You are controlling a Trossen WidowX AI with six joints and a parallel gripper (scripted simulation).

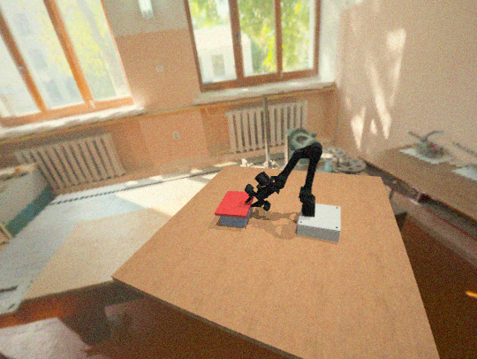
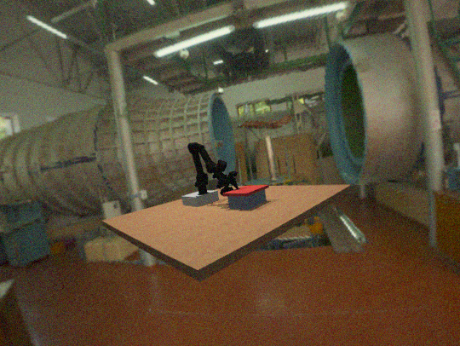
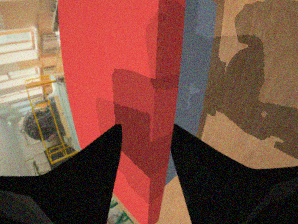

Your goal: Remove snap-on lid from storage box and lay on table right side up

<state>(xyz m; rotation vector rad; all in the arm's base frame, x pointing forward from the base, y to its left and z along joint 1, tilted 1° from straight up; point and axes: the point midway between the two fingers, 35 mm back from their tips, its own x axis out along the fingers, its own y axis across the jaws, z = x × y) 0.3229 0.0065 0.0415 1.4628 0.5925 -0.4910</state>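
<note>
Now: the red lid 8 cm ahead of my gripper tip and 1 cm above it. From my gripper tip the other things lie so: storage box 8 cm ahead, 4 cm below.
</note>
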